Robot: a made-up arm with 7 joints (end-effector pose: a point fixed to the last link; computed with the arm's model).
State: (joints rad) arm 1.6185 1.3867 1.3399 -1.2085 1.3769 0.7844 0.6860
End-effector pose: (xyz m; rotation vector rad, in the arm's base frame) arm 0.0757 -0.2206 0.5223 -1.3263 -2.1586 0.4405
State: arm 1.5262 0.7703 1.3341 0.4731 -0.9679 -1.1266 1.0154
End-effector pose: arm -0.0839 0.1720 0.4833 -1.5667 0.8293 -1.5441
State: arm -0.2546 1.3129 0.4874 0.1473 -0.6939 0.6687 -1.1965
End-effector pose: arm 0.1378 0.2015 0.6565 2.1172 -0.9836 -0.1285
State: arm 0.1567 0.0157 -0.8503 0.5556 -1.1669 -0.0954 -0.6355
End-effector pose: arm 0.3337 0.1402 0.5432 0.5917 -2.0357 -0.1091
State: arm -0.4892 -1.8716 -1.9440 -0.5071 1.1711 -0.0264 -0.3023
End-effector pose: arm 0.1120 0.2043 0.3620 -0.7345 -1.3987 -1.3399
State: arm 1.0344 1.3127 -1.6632 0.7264 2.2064 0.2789 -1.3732
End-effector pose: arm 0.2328 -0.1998 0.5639 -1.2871 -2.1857 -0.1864
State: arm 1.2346 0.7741 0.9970 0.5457 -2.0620 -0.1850 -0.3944
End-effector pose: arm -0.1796 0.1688 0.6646 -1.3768 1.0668 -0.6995
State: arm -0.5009 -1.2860 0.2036 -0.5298 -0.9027 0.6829 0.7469
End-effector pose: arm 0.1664 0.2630 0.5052 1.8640 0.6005 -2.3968
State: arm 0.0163 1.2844 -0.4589 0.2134 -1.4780 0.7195 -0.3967
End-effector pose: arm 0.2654 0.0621 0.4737 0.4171 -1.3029 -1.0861
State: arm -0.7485 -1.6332 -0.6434 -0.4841 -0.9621 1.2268 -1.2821
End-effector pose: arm 0.1639 0.0997 0.5727 -1.7227 -0.2101 1.2151
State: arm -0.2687 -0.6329 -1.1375 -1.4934 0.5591 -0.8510 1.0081
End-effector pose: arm 0.1205 0.2645 0.6659 -1.9151 0.5627 -0.6784
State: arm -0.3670 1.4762 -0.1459 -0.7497 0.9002 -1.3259 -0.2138
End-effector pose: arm 0.1643 0.0096 0.7221 1.9632 0.4268 -1.6449
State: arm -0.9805 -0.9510 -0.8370 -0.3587 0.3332 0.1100 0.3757
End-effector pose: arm 0.0893 0.1916 0.5767 -1.5636 0.7783 0.0916
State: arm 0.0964 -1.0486 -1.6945 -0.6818 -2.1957 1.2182 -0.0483
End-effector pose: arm -0.0203 0.2257 0.7137 2.4187 0.3657 -0.2350
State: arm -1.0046 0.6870 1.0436 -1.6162 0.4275 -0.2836 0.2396
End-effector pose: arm 0.1800 -0.0134 0.6856 -0.2650 0.0190 0.7446
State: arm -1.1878 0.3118 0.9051 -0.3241 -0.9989 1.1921 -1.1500
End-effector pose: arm 0.1561 0.1623 0.4200 0.6280 -0.3312 0.3421
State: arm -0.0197 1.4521 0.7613 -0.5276 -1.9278 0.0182 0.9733
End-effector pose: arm 0.2055 -0.0994 0.6567 -0.3259 -2.7353 -1.3614
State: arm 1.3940 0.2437 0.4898 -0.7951 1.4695 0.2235 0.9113
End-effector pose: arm -0.1162 0.0360 0.6221 -1.2530 -0.7247 0.5912
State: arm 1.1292 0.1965 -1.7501 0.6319 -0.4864 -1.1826 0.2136
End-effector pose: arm 0.2108 0.0444 0.6935 -1.3471 2.3650 0.9364
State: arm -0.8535 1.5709 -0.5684 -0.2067 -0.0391 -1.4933 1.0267
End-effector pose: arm 0.1208 0.0555 0.5268 0.8595 -0.2532 -1.8532
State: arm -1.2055 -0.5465 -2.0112 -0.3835 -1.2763 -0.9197 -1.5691
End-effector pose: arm 0.0606 0.0806 0.4922 0.2103 -0.2987 -0.3416
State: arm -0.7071 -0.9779 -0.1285 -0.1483 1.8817 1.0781 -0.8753
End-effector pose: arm 0.1563 0.3861 0.5558 -0.9125 1.8542 -1.2316
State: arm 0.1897 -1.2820 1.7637 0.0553 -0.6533 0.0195 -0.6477
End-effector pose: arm -0.0071 0.0762 0.3531 0.4488 0.9439 1.3695
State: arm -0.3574 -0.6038 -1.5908 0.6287 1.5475 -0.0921 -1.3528
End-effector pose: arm 0.2588 0.2548 0.7003 2.0645 -0.6521 -1.8634
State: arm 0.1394 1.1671 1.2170 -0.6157 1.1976 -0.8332 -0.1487
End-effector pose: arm -0.0846 -0.0071 0.6125 1.4703 0.0686 0.6613
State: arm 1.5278 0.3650 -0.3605 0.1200 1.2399 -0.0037 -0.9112
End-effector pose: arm -0.1475 0.1060 0.5514 1.6685 0.2204 0.5863
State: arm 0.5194 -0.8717 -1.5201 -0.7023 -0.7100 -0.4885 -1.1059
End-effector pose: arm 0.1526 0.0997 0.5065 0.0047 -1.6594 -0.1879
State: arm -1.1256 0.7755 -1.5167 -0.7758 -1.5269 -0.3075 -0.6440
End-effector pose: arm -0.0522 -0.0340 0.5364 0.0015 0.1624 -0.5792
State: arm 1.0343 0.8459 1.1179 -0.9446 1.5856 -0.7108 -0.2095
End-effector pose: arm -0.1064 -0.0022 0.4779 0.8370 -0.5673 0.7155
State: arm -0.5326 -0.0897 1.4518 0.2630 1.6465 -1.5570 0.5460
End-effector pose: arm 0.0397 0.2190 0.7472 0.2812 1.5667 -0.1367
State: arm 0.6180 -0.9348 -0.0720 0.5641 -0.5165 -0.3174 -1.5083
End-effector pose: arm 0.1554 0.3480 0.3650 1.5662 -0.5939 0.9041
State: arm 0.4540 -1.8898 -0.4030 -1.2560 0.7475 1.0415 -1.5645
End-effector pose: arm 0.0998 0.1825 0.3070 -1.8317 -1.2674 -1.5619
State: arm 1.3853 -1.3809 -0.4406 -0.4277 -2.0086 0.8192 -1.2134
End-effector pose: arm 0.0955 0.2070 0.7899 2.2383 1.9015 -1.0635
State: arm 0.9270 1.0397 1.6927 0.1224 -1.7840 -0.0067 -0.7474
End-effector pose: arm -0.1976 0.1183 0.5620 -1.0090 0.5850 -1.2217
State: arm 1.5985 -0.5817 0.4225 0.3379 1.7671 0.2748 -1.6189
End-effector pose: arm -0.1204 0.3493 0.4789 1.0458 0.1648 -0.4489
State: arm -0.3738 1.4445 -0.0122 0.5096 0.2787 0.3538 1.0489
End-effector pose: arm 0.1186 0.0057 0.5436 0.8482 -0.6034 -0.0848
